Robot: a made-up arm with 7 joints.
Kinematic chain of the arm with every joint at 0, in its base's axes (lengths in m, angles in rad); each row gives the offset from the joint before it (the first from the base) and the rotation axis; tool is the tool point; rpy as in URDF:
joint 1: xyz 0 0 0.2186 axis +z
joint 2: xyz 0 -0.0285 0.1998 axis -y
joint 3: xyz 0 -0.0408 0.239 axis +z
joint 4: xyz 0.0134 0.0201 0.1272 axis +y
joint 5: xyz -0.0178 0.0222 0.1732 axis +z
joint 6: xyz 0 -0.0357 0.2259 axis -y
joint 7: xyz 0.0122 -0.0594 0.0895 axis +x
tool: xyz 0 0 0 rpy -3.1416 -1.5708 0
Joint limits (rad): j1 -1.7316..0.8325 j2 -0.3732..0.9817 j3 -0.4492..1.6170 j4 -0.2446..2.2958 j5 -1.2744..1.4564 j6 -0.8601..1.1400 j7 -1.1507..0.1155
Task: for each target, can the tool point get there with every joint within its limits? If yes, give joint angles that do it. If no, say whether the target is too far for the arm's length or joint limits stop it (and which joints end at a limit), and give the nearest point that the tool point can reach.
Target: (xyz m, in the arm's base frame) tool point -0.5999 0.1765 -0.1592
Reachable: no: joint limits stop it (at a limit: joint 2, joint 3, joint 5) | nearest point -0.3334 0.0981 0.3720 | short by 0.599 m
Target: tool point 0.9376 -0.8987 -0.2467
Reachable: no: too far | nearest point 0.3895 -0.3733 0.4228 | short by 1.012 m
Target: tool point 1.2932 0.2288 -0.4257
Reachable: no: too far | nearest point 0.5055 0.0894 0.3953 | short by 1.146 m
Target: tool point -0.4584 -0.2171 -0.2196
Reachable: no: joint limits stop it (at a limit: joint 1, joint 2, joint 3, joint 4) | nearest point -0.2581 -0.2396 0.3008 | short by 0.558 m
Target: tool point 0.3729 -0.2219 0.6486
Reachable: yes | joints -1.4876 -0.0288 1.0424 1.6927 0.9294 -0.0830 -0.0276
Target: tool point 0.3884 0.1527 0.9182
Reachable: yes | joints -1.4584 0.3479 1.3391 1.5507 -0.9881 0.8902 -0.0543
